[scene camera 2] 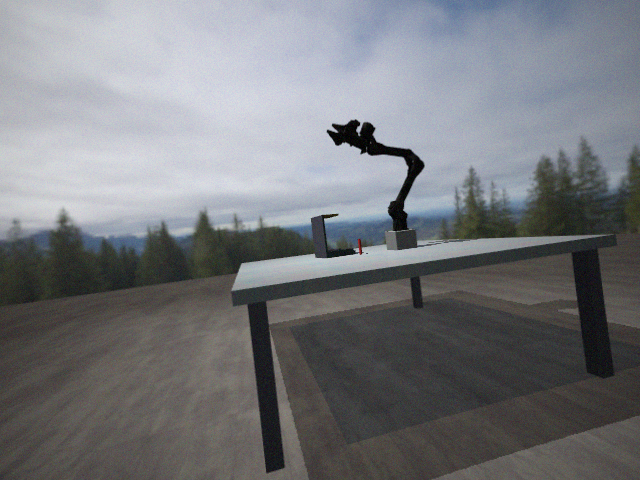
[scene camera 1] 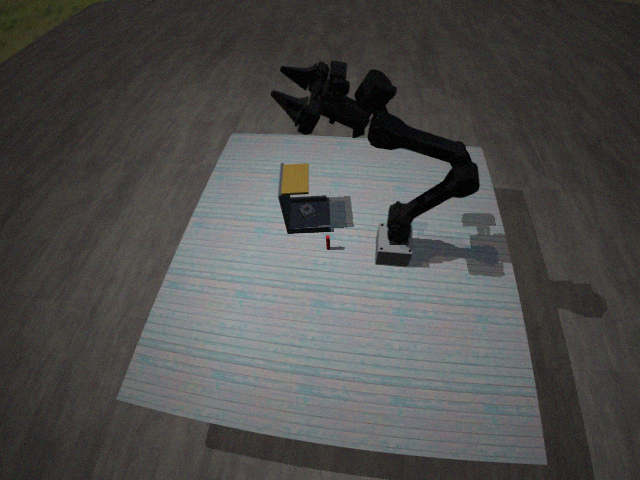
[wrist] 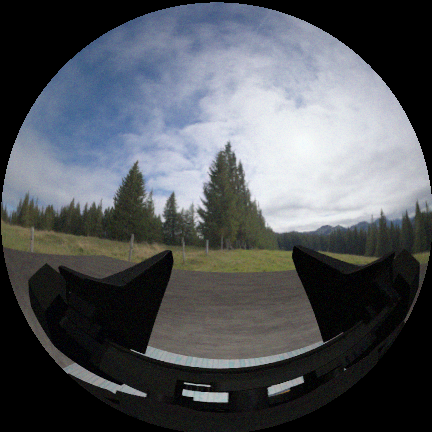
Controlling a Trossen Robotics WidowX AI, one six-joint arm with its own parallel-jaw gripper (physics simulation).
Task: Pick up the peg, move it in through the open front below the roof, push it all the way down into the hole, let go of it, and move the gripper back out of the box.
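Frame: origin at the arm's base, x right, y ahead, z up, level; millimetres.
Seen in the pictures: gripper, between the fingertips: (scene camera 2: 329, 127) (scene camera 1: 276, 79) (wrist: 234, 255); arm's base, origin of its link: (scene camera 2: 400, 230) (scene camera 1: 398, 236).
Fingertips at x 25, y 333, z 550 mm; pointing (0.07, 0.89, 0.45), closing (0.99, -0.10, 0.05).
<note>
Offsets run from my fingertips to a thing's middle. "spot": to the spot under its first point. Level surfaces: height alone.
A small red peg @[dx -11, dy -89, dz -609 mm] (scene camera 1: 327, 242) (scene camera 2: 360, 246) stands upright on the table, apart from the box and between it and the arm's base. The box @[dx +141, dy -9, dz -537 mm] (scene camera 1: 283, 212) (scene camera 2: 319, 237) has a dark floor, a tall back wall and a yellow roof @[spot: dx +136, dy +20, dz -425 mm] (scene camera 1: 295, 178) over its rear part. A light square block with the hole @[spot: dx +155, dy +0, dz -619 mm] (scene camera 1: 306, 209) sits on the box floor. My gripper (scene camera 1: 275, 81) (scene camera 2: 329, 128) (wrist: 234, 255) is open and empty, high above the table and the box. In the wrist view its two black fingers stand wide apart; the peg does not show there.
The arm's grey base (scene camera 1: 393, 252) (scene camera 2: 401, 239) stands on the table @[dz -649 mm] (scene camera 1: 330, 351) (scene camera 2: 423, 260), to the right of the peg. A low dark rim @[spot: dx +62, dy -19, dz -634 mm] (scene camera 1: 310, 230) runs along the side of the box floor. The arm's shadow falls on the table right of the base.
</note>
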